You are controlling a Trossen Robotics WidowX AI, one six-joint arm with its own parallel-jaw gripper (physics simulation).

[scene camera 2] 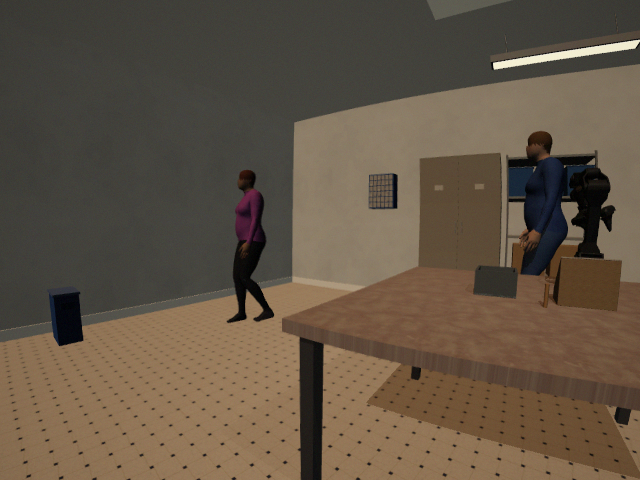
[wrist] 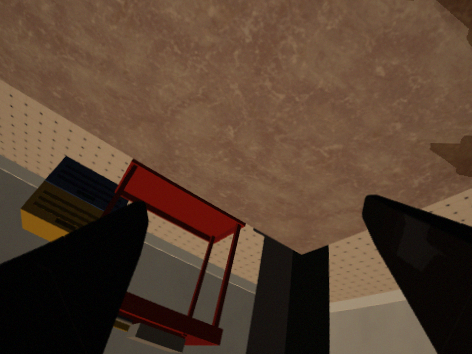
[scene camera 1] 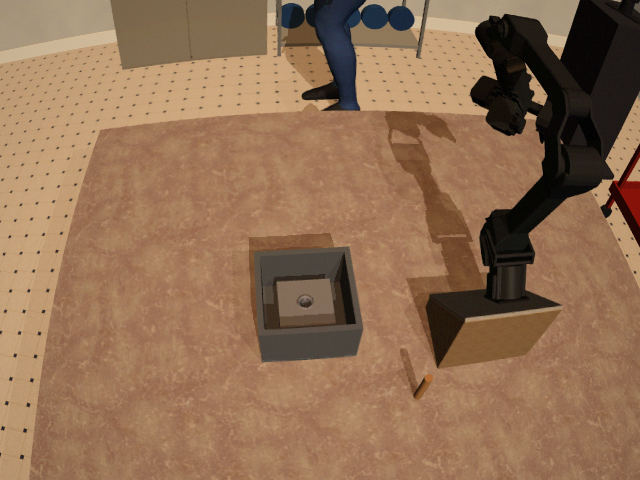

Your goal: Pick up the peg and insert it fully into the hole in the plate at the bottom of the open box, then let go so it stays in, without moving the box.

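Where they show: gripper, fingertip midpoint: [scene camera 2: 601,233] [wrist: 256,209] [scene camera 1: 523,133]; arm's base, origin of the base link: [scene camera 2: 592,275] [scene camera 1: 506,298].
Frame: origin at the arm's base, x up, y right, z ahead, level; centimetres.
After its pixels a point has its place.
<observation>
An orange-brown peg [scene camera 1: 423,386] {y -11.7, x -4.6, z 17.0 cm} [scene camera 2: 546,293] {y -11.8, x -5.6, z 16.7 cm} stands upright on the table [scene camera 1: 180,413] {y -11.3, x -10.5, z 56.5 cm} [scene camera 2: 439,320] {y -41.4, x -10.4, z 47.6 cm}, right of and nearer the front than the box. The open grey box [scene camera 1: 310,345] {y -1.9, x -5.0, z 33.8 cm} [scene camera 2: 495,282] {y -1.9, x -5.0, z 33.8 cm} stands at the middle of the table. A light grey plate [scene camera 1: 292,314] {y 4.0, x -4.6, z 36.1 cm} lies on its bottom, with a round, empty hole [scene camera 1: 305,301] {y 7.0, x -5.8, z 33.7 cm} at its centre. My gripper [scene camera 1: 524,125] {y 26.9, x 14.6, z -9.4 cm} [wrist: 256,209] {y 26.9, x 14.6, z -9.4 cm} is open and empty, high above the table's back right, far from peg and box. Neither peg nor box shows in the wrist view.
The arm's wooden pedestal [scene camera 1: 496,338] {y -6.8, x -1.0, z 3.7 cm} [scene camera 2: 589,284] {y -6.8, x -2.3, z 2.4 cm} stands right of the box, close behind the peg. A tall dark cabinet [scene camera 1: 594,67] and a red cart [scene camera 1: 633,198] [wrist: 175,200] stand beyond the table's right side. A person in blue [scene camera 1: 338,51] [scene camera 2: 545,206] stands behind the table.
</observation>
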